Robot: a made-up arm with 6 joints.
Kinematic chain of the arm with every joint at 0, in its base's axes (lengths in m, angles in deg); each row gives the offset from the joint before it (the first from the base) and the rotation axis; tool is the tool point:
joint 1: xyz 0 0 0.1 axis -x
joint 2: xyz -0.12 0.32 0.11 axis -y
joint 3: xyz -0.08 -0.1 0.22 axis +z
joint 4: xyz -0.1 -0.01 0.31 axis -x
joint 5: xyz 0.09 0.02 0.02 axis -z
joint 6: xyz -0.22 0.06 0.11 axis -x
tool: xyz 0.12 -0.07 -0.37
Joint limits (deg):
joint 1: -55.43..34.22
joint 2: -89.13..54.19
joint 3: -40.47..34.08
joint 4: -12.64..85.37
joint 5: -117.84..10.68
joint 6: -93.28..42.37
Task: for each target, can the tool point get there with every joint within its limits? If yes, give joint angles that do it. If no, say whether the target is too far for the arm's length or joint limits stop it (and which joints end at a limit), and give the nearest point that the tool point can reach.
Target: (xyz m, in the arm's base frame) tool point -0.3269 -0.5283 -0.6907
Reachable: no: joint limits stop it (at a limit: joint 1, joint 2, joint 3, joint 4, joint 5) | nearest point -0.6301 -0.2933 0.0731 | short by 0.855 m
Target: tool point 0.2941 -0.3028 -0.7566
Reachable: no: joint limits stop it (at a limit: joint 1, joint 2, joint 4, joint 6) | nearest point 0.3649 0.1432 -0.0857 | short by 0.809 m
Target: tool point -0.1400 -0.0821 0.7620
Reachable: yes | joints -9.63 -24.89 -23.88 60.17 -17.90 11.14
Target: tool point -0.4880 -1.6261 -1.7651
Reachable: no: too far | nearest point -0.6520 -0.4164 0.1245 | short by 2.250 m
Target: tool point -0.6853 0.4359 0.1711
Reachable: yes | joints 25.96 29.38 14.21 2.36 -36.88 -59.73
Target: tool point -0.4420 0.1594 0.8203
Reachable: yes | joints -15.83 -15.58 18.96 4.08 -36.49 -67.11
